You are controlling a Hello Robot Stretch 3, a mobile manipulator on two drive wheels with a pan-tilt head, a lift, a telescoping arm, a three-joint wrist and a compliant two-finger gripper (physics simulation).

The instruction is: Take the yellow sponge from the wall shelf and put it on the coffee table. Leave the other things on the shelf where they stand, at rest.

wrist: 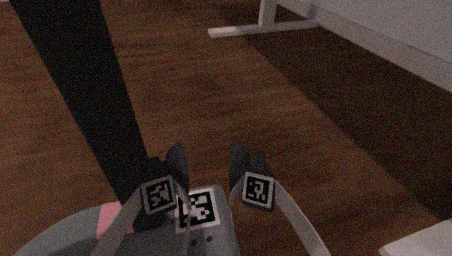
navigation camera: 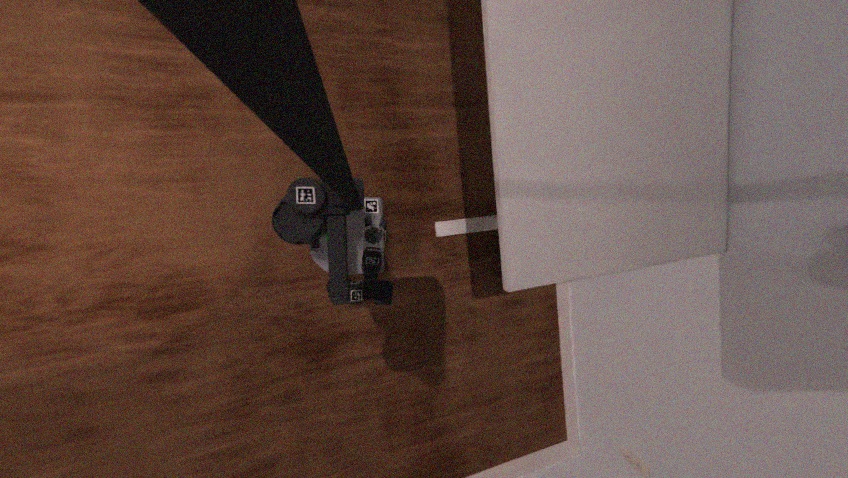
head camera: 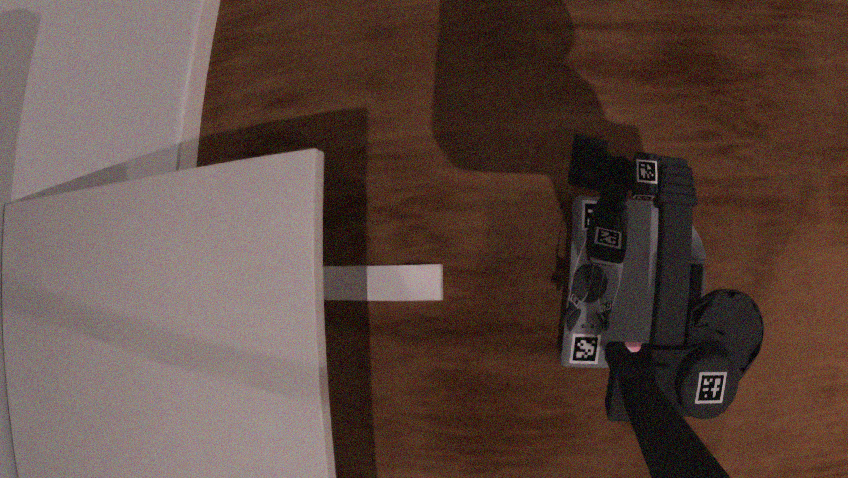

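Pixels of known places: gripper, fingertip midpoint: [navigation camera: 376, 216] [head camera: 583, 331]; robot's base, origin of the base link: [navigation camera: 372, 234] [head camera: 589, 283].
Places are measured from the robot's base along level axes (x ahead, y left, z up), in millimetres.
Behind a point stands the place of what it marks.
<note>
The yellow sponge and the wall shelf do not show in the head, navigation or wrist view. My gripper [wrist: 208, 158] @[x 12, y 81, z 322 mm] is open in the wrist view, with its two fingertips apart and no object between them. It is folded in close over the grey base. A white tabletop [head camera: 172, 308] @[x 520, y 76, z 720 mm] [navigation camera: 611, 124] @[x 615, y 302, z 720 mm] stands on the left in the head view and at the upper right in the navigation view. I cannot tell whether it is the coffee table.
My base [head camera: 638, 279] @[x -102, y -11, z 160 mm] [navigation camera: 354, 234] @[x -77, y 8, z 159 mm] stands on the brown wooden floor, apart from the white tabletop. A white foot bar [head camera: 406, 282] @[x 411, y 23, z 25 mm] [navigation camera: 450, 228] @[x 413, y 21, z 25 mm] sticks out from under the tabletop. The wrist view shows a white leg [wrist: 267, 14] and a pale corner [wrist: 425, 245]. The white wall [navigation camera: 653, 350] @[x 1135, y -499, z 500 mm] is beyond.
</note>
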